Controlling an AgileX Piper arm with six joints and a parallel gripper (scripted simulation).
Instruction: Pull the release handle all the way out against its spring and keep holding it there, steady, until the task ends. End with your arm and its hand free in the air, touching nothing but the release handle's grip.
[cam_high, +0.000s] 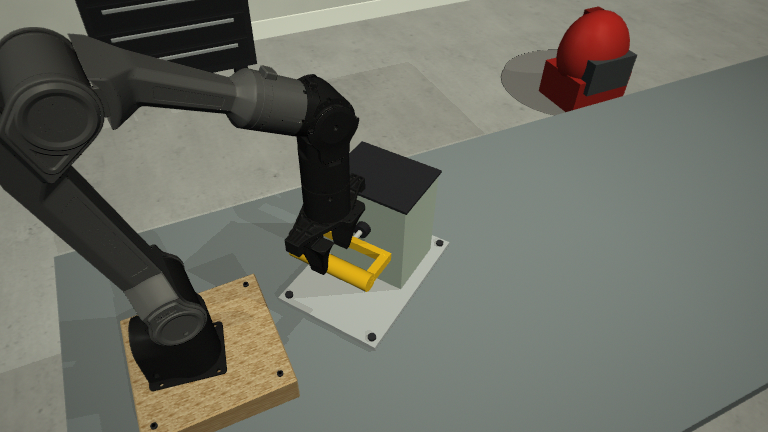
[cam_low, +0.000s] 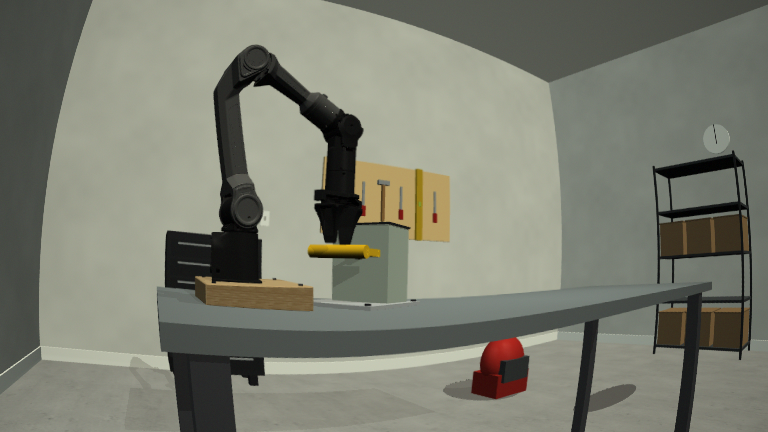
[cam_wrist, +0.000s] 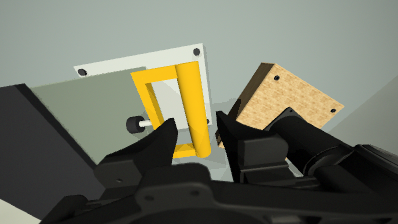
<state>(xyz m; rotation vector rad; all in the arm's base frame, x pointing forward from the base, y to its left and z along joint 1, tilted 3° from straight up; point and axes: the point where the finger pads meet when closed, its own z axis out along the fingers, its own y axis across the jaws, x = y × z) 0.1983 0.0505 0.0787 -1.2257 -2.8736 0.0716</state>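
Right now the yellow release handle is 4 cm ahead of my hand, 4 cm to the left of it and 2 cm below it.
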